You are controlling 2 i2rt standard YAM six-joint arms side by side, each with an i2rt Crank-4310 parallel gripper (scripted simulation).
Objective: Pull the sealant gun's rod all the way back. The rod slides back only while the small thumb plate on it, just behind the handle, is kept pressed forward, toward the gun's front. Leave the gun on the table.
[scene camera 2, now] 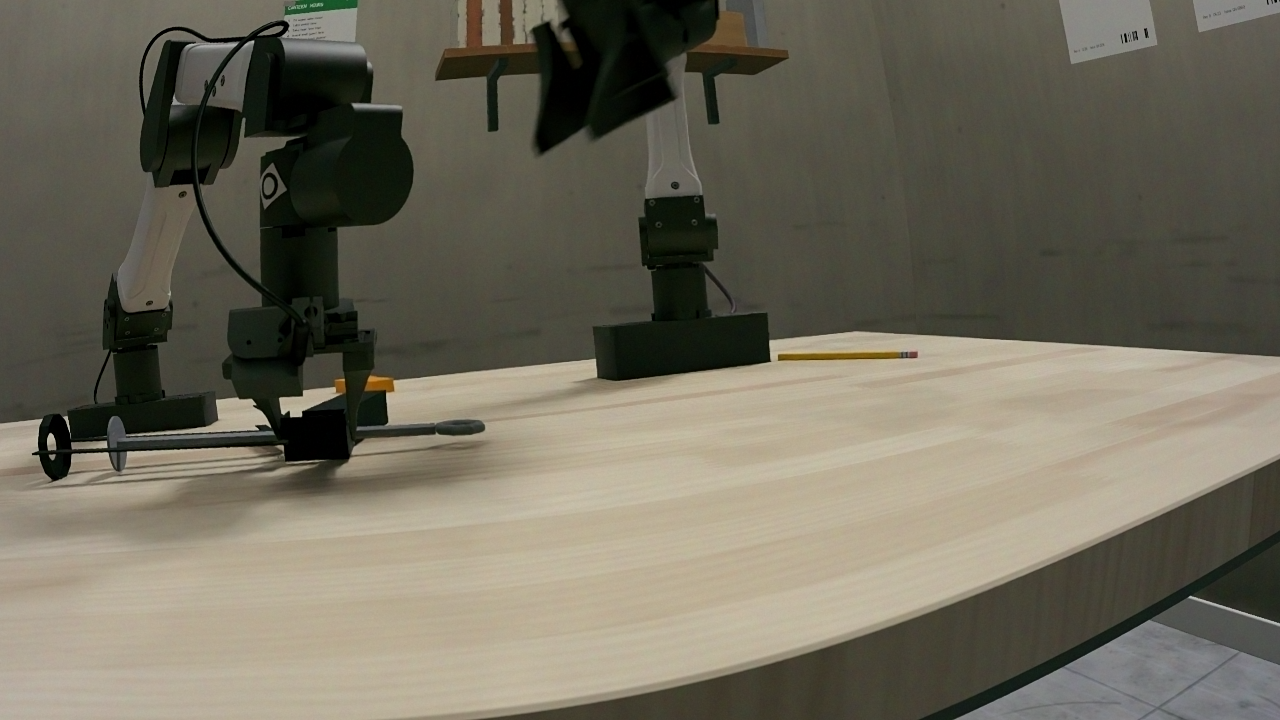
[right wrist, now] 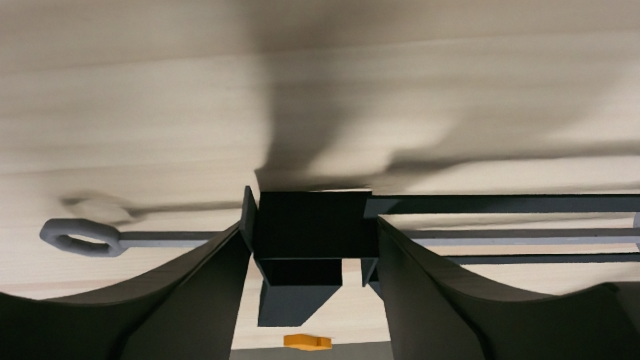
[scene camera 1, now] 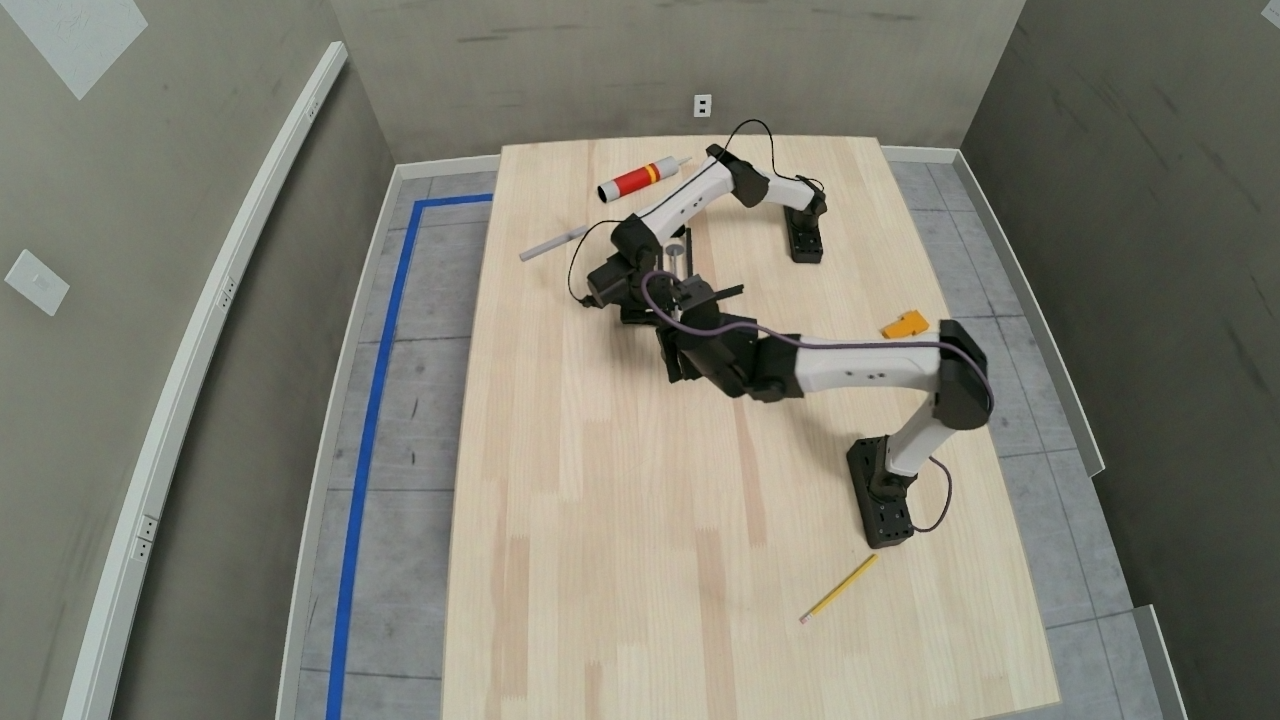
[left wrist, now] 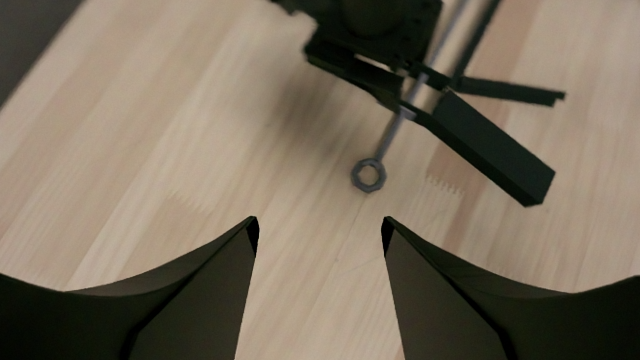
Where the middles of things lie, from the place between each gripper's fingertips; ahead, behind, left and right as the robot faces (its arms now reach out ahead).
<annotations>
I see the thumb plate (right wrist: 248,222) 3 cm to the left of my right hand (scene camera 2: 317,441) and 1 cm behind it. Also, from my right hand: sealant cartridge (scene camera 1: 654,172) 45 cm to the right, 1 cm ahead; orange block (scene camera 1: 913,323) 53 cm behind, 6 cm to the left, 1 cm below; pencil (scene camera 2: 885,354) 60 cm to the left, 25 cm behind, 2 cm below.
The thumb plate is 200 mm below my left hand (scene camera 2: 557,147), 170 mm to the right of it and 20 mm behind it. Also, from my left hand: sealant cartridge 650 mm to the right, 190 mm below; then orange block 540 mm behind, 200 mm below, 140 mm to the right; then pencil 400 mm to the left, 260 mm behind, 210 mm below.
</annotations>
